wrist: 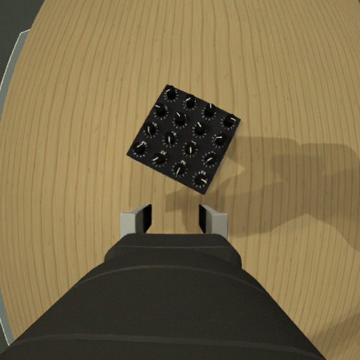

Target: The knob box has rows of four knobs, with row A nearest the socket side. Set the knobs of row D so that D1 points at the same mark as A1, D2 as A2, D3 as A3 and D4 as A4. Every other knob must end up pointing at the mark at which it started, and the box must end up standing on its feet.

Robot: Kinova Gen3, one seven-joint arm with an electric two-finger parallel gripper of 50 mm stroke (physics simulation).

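Observation:
The black knob box [184, 135] lies near the middle of the wrist view, turned at an angle, with its knob face up. Its black round knobs carry pale pointer lines and stand in a four-by-four grid, each ringed by small pale marks. The pointers aim in different directions. Small pale lettering shows by some knobs but is too small to read, and the socket side cannot be made out, so I cannot tell which row is A or D. My gripper [174, 214] is open and empty, above the table, and appears just below the box's lower edge in the view.
The box rests on a light wooden table top [280, 65]. The arm's shadow [310, 175] falls on the table to the right of the box. A grey edge [13, 60] shows beyond the table at the far left.

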